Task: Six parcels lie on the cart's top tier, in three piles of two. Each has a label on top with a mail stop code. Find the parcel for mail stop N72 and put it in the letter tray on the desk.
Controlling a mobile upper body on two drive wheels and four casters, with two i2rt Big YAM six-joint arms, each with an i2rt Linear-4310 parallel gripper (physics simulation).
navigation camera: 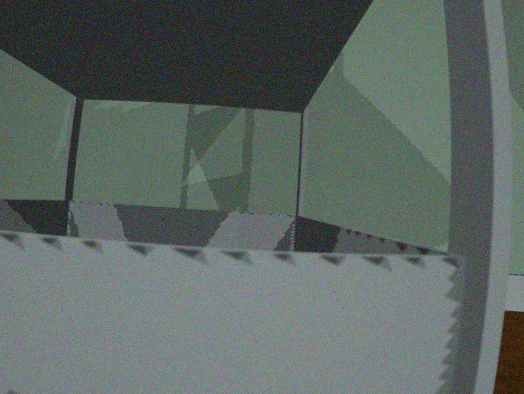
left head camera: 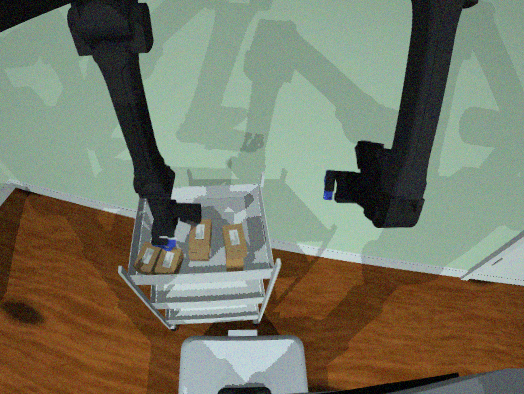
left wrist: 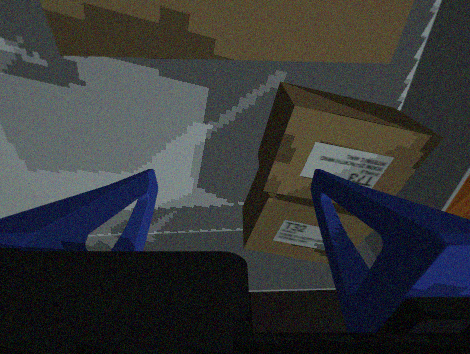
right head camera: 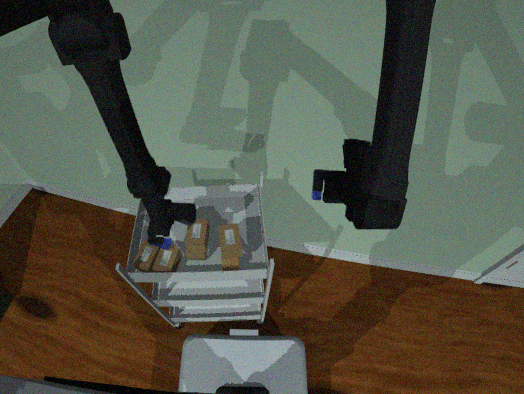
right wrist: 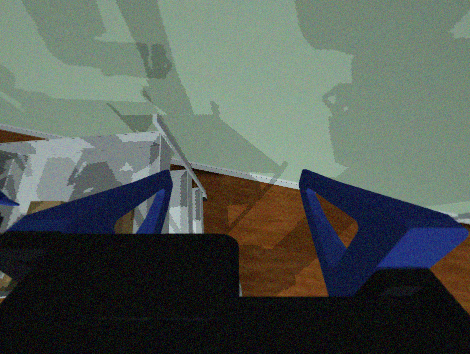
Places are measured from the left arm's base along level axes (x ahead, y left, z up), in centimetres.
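Where they show: left gripper, fingertip midpoint: (left head camera: 170, 237) (left wrist: 234, 178) (right head camera: 168, 236) (right wrist: 8, 227); right gripper, fingertip midpoint: (left head camera: 343, 179) (right wrist: 235, 176).
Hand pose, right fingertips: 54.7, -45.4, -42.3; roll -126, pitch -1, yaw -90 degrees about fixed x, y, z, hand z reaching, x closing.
Each offset is from my right fingertips to the centre of the thing, as dx, dy, dz. "pt": to the spot under its first point.
The cart @(pt -14.0, +35.9, -27.5) (left head camera: 202, 276) (right head camera: 200, 274) carries brown parcels on its top tier. The T73 parcel @(-9.0, +46.7, -29.9) (left head camera: 173, 266) (left wrist: 287, 175) and the T32 parcel @(-8.1, +53.4, -29.9) (left head camera: 143, 266) (left wrist: 265, 232) lie side by side at the near left corner. A middle pile @(-1.8, +37.0, -24.9) (left head camera: 200, 249) (right head camera: 197, 247) and a right pile @(-3.6, +26.7, -24.7) (left head camera: 234, 248) (right head camera: 230, 246) stand beside them; their labels are too small to read. No N72 label is legible. My left gripper (left head camera: 164, 243) (left wrist: 234, 178) is open and empty above the near left parcels. My right gripper (right wrist: 235, 176) is open and empty, right of the cart. The letter tray does not show.
A parcel side @(pt -3.7, +39.4, -22.5) (left wrist: 300, 35) fills the top of the left wrist view. The robot's pale base (left head camera: 195, 360) (right head camera: 195, 360) is in front of the cart. A green wall (left head camera: 310, 125) rises behind it. A white panel (left head camera: 505, 262) stands at far right.
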